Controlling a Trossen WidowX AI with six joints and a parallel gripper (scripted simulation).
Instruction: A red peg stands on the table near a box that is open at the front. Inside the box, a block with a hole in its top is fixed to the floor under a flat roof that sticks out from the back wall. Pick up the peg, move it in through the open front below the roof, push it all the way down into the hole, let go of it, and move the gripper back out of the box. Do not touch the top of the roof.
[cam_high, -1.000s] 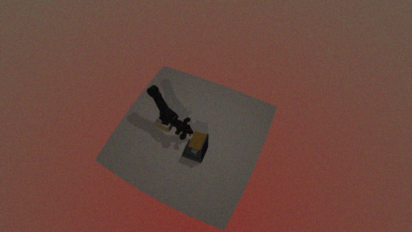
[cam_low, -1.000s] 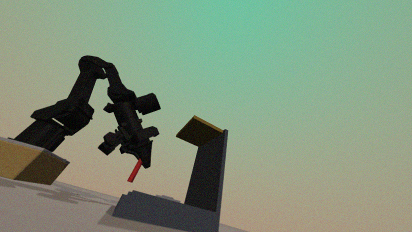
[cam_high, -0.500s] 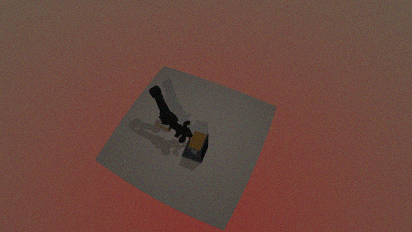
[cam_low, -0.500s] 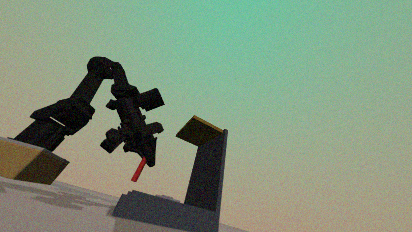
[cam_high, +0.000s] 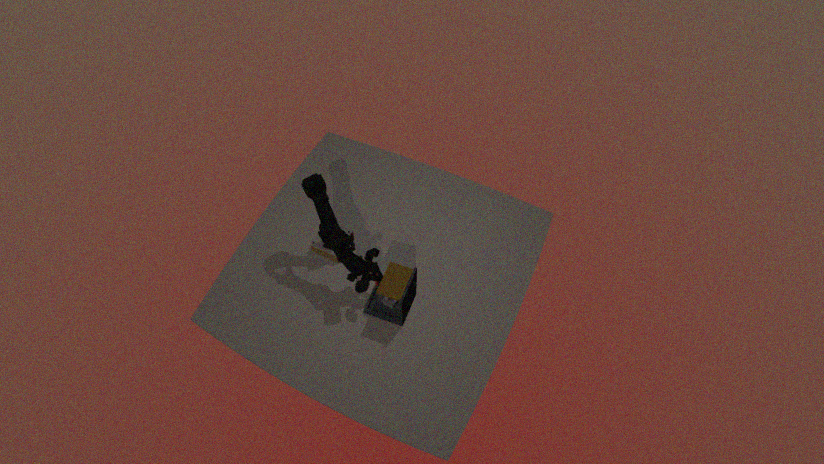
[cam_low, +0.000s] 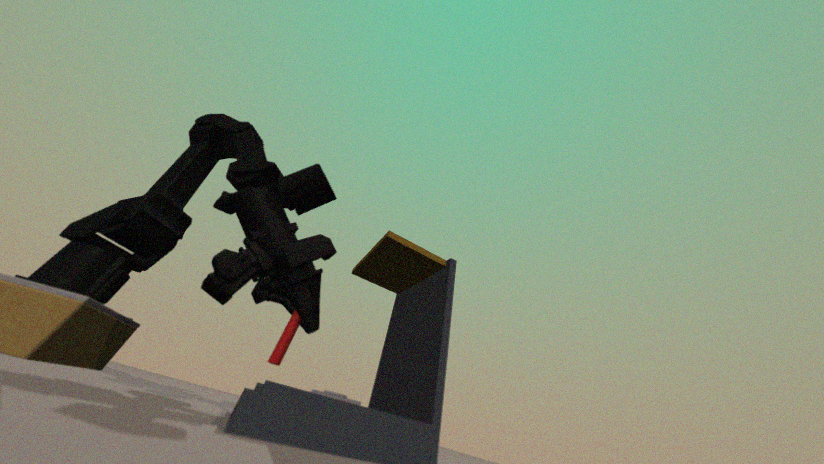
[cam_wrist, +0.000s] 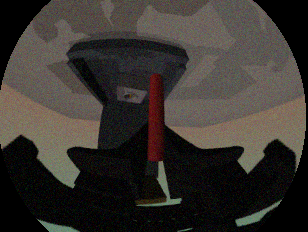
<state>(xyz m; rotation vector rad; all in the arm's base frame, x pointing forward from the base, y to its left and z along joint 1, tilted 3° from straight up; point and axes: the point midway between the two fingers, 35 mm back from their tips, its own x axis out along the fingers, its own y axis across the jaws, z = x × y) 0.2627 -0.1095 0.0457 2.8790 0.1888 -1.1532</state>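
Right now my gripper tip is 120 mm short of the back wall, 40 mm to the left of it and 10 mm below it. Round my gripper tip: red peg 30 mm behind, 10 mm below; then yellow roof 70 mm ahead, 40 mm to the right, 120 mm above.
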